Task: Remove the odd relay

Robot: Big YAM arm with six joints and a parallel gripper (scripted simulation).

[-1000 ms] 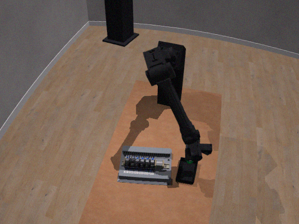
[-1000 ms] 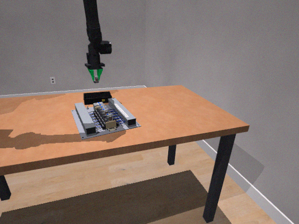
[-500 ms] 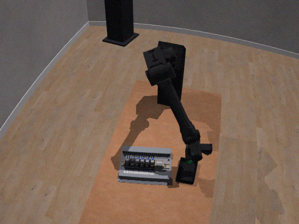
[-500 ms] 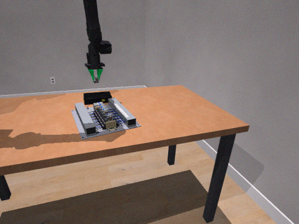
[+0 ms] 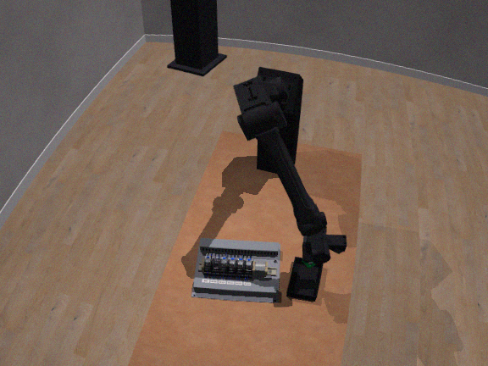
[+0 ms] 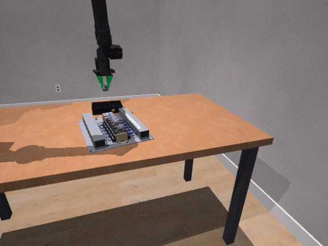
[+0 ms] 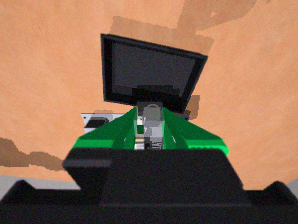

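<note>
Now: hand 120 mm above the black tray. From my hand the other things lie so: grey relay right at my hand.
</note>
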